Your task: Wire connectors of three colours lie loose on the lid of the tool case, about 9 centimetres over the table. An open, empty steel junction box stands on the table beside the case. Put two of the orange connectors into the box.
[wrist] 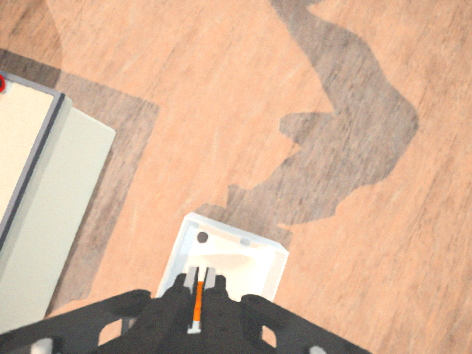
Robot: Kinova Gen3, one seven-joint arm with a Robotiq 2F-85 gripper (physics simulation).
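Frame: origin at the arm's base, x ahead, y left, z up, level; centimetres.
Where they show: gripper, fingertip midpoint: (202, 280).
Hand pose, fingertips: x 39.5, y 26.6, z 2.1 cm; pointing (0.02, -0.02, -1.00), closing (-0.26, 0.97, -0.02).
Observation:
Each offset is from my fingertips to the centre of the thing. "*": to the spot under its first point. Level surfaces: height alone.
My gripper (202, 280) is shut on an orange connector {dx +1.1, dy +0.3, dz +0.5 cm} (198, 301), which shows as a thin upright strip between the fingers with a pale end toward the bottom of the view. The open steel junction box {dx +2.0, dy +1.8, dz -6.3 cm} (245, 270) is at the lower middle, beneath the fingertips. The fingers appear over its inside, and the gripper hides its near part. No connector shows in the visible part of the box. The tool case lid {* dx -6.1, dy -15.2, dz +0.6 cm} (22, 125) is at the left edge, with part of a red connector {* dx -8.4, dy -17.4, dz +0.9 cm} (2, 83) near its corner.
The pale side of the tool case {* dx -0.9, dy -13.7, dz -5.7 cm} (75, 200) slopes down left of the box, with a strip of wooden table {dz -8.2 cm} (145, 215) between them. The box's raised walls stand around the fingertips in view. Dark shadows lie across the table at the upper right and beside the case.

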